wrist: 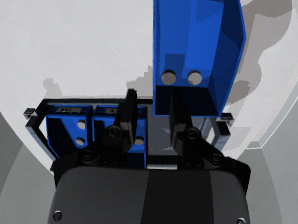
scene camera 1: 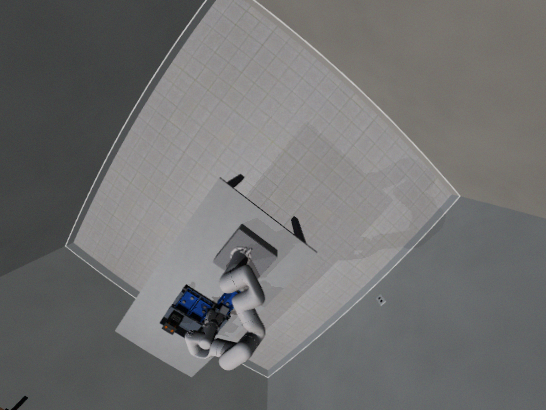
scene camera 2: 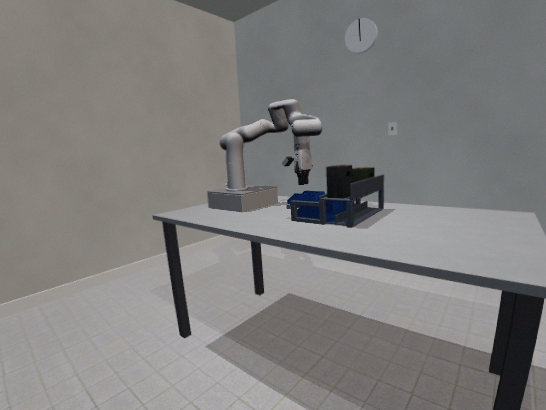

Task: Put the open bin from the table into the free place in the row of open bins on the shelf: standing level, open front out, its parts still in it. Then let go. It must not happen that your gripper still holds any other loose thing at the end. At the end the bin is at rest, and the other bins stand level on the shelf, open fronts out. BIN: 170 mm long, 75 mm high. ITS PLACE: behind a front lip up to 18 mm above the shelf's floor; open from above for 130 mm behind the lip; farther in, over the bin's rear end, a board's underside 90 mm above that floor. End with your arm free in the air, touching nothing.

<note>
I see my gripper (wrist: 153,101), a blue open bin (wrist: 61,120) and a blue open bin (wrist: 137,157).
</note>
